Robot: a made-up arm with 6 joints. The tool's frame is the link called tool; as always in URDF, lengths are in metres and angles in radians. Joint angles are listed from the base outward. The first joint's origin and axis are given. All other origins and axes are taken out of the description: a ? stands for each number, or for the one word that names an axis. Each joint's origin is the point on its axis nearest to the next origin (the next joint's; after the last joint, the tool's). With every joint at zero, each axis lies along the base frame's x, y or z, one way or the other. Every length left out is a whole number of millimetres.
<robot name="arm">
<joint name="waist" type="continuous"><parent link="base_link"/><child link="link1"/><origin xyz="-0.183 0.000 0.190" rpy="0.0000 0.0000 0.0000"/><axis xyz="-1 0 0"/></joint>
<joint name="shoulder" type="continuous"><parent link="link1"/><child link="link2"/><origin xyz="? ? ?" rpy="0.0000 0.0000 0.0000"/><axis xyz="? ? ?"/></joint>
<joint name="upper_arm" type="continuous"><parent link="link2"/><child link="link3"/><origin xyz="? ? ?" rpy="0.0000 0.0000 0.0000"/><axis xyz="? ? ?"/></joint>
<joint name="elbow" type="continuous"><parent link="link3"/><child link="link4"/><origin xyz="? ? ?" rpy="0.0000 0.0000 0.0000"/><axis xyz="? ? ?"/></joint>
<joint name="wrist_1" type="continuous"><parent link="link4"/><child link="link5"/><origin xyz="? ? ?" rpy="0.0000 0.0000 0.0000"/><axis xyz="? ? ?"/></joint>
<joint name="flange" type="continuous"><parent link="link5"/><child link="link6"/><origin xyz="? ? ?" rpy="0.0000 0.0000 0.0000"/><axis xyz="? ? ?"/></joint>
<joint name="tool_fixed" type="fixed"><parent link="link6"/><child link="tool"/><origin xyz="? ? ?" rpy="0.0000 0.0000 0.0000"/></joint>
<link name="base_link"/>
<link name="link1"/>
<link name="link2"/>
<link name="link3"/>
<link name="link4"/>
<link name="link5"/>
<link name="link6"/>
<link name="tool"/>
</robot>
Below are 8 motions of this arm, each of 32 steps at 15 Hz.
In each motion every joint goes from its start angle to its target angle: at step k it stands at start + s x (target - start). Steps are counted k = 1, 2, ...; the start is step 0. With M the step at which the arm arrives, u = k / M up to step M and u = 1 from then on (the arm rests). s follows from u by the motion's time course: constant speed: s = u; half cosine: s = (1 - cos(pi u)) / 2; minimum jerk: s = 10 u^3 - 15 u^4 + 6 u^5.
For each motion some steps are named. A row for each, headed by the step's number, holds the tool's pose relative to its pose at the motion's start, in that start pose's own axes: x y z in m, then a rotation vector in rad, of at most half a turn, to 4 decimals.
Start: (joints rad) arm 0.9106 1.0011 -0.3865 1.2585 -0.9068 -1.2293
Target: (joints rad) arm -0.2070 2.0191 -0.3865 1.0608 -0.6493 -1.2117
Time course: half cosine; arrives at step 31
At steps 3, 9, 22, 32:
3: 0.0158 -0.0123 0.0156 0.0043 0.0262 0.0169
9: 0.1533 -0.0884 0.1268 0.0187 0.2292 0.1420
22: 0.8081 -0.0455 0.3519 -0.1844 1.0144 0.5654
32: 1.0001 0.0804 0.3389 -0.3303 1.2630 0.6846

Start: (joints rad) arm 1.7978 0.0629 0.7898 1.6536 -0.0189 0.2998
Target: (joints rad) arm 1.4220 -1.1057 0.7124 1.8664 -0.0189 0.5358
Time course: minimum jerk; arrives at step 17
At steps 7, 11, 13, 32:
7: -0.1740 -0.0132 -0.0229 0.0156 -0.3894 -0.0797
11: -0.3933 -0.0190 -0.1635 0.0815 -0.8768 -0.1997
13: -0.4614 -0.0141 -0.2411 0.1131 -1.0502 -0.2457
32: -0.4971 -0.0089 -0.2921 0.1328 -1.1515 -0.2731

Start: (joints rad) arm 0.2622 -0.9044 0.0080 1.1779 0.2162 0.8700
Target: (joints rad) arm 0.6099 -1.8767 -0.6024 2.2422 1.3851 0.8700
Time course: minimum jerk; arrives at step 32
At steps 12, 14, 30, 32:
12: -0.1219 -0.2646 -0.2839 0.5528 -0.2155 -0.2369
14: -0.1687 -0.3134 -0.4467 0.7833 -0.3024 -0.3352
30: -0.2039 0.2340 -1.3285 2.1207 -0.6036 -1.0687
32: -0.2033 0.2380 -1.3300 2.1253 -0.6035 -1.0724

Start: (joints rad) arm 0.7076 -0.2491 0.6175 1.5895 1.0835 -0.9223
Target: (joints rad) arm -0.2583 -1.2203 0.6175 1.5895 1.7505 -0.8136
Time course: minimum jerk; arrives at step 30
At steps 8, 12, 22, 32:
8: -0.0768 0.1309 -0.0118 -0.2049 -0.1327 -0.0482
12: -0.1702 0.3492 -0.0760 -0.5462 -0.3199 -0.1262
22: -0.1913 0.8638 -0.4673 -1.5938 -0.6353 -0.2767
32: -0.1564 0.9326 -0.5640 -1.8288 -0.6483 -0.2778

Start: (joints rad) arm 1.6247 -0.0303 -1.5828 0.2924 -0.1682 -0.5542
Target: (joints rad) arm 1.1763 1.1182 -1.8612 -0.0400 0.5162 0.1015
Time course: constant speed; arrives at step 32
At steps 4, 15, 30, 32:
4: 0.0062 0.0744 0.0533 -0.1856 0.0585 -0.0641
15: 0.0258 0.3037 0.1005 -0.7286 0.0956 -0.1529
30: -0.0263 0.5297 -0.0505 -1.4355 -0.1241 -0.0529
32: -0.0414 0.5421 -0.0812 -1.5187 -0.1725 -0.0201

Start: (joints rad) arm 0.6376 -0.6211 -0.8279 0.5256 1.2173 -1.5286
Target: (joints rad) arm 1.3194 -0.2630 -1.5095 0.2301 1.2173 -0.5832
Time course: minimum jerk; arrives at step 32
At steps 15, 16, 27, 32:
15: 0.1048 -0.1024 0.0633 -0.0060 0.3138 -0.0961
16: 0.1255 -0.1107 0.0698 -0.0180 0.3609 -0.1125
27: 0.3273 -0.1264 0.0771 -0.2214 0.7548 -0.2748
32: 0.3411 -0.1246 0.0741 -0.2408 0.7795 -0.2868

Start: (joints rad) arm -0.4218 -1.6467 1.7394 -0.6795 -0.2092 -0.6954
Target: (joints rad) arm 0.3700 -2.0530 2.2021 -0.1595 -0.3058 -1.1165
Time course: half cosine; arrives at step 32
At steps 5, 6, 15, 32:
5: -0.0298 0.0192 -0.0212 -0.0223 -0.0502 -0.0181
6: -0.0420 0.0276 -0.0307 -0.0325 -0.0717 -0.0254
15: -0.1786 0.1495 -0.1960 -0.2280 -0.3731 -0.1019
32: -0.2416 0.2830 -0.4784 -0.6865 -0.7063 -0.1338

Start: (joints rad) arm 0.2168 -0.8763 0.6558 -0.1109 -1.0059 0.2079
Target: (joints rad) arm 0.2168 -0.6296 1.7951 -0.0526 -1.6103 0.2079
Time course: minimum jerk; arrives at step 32
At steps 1, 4, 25, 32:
1: 0.0000 0.0000 0.0000 0.0000 -0.0002 0.0001
4: -0.0024 -0.0021 -0.0015 0.0027 -0.0084 0.0034
25: -0.0854 -0.1369 -0.1030 0.1729 -0.4738 0.2510
32: -0.0883 -0.1484 -0.1119 0.1876 -0.5104 0.2736

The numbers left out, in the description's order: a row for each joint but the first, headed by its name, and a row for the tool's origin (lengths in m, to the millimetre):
shoulder: xyz 0.000 0.037 -0.067, axis 0 0 1
upper_arm: xyz -0.114 0.331 0.000, axis 0 -1 0
elbow: xyz -0.014 0.000 -0.369, axis 1 0 0
wrist_1: xyz 0.000 -0.342 0.325, axis 0 -1 0
flange: xyz -0.041 0.000 0.413, axis 0 0 -1
tool: xyz -0.070 -0.120 0.000

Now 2 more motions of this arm.
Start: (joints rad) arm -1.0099 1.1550 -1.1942 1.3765 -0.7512 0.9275
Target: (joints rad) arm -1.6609 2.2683 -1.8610 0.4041 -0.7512 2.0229
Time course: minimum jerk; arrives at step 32
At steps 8, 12, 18, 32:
8: -0.1297 0.0527 0.0875 -0.1355 -0.0943 -0.2438
12: -0.3374 0.1920 0.1743 -0.3164 -0.3167 -0.6446
18: -0.6290 0.5341 0.1009 -0.4414 -0.9499 -1.4103
32: -0.6383 0.8035 -0.1605 -0.0559 -1.8030 -2.1797

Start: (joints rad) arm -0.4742 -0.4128 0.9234 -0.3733 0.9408 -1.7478
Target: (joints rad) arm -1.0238 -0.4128 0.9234 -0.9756 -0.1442 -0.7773
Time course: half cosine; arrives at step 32
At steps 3, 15, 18, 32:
3: 0.0018 -0.0187 -0.0005 0.0320 0.0036 -0.0195
15: 0.0273 -0.3665 -0.0956 0.6603 0.2051 -0.4186
18: 0.0307 -0.4677 -0.1596 0.8641 0.3313 -0.5470
32: 0.0282 -0.6823 -0.3935 1.3652 0.8321 -0.8191

